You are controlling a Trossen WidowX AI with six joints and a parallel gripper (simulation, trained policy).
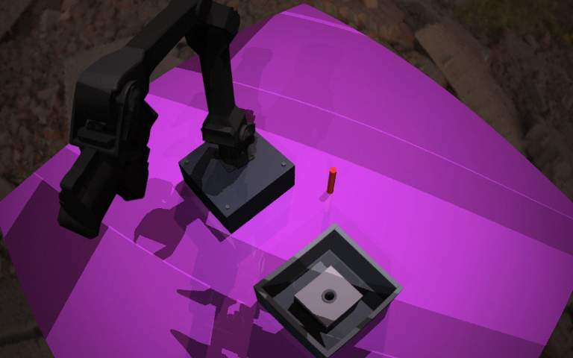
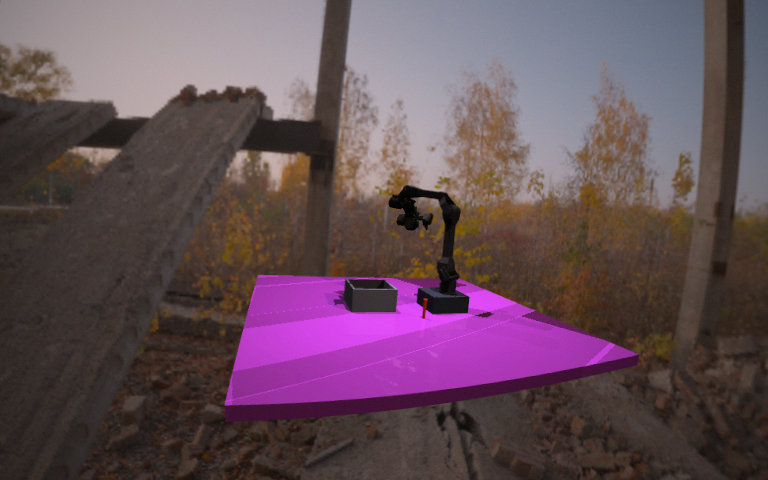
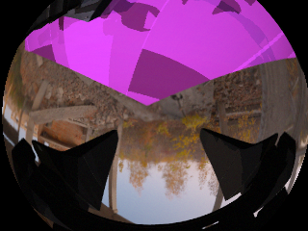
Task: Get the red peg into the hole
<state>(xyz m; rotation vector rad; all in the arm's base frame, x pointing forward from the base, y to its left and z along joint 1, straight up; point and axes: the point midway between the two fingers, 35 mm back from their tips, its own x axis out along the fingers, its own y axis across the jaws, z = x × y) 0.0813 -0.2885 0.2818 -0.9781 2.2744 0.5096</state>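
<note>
The red peg is 440 mm to the left of my gripper tip, 290 mm below it and 90 mm ahead of it. From my gripper tip the other things lie so: grey plate 290 mm below, 290 mm ahead, 280 mm to the left; dark box 310 mm below, 290 mm ahead, 280 mm to the left.
</note>
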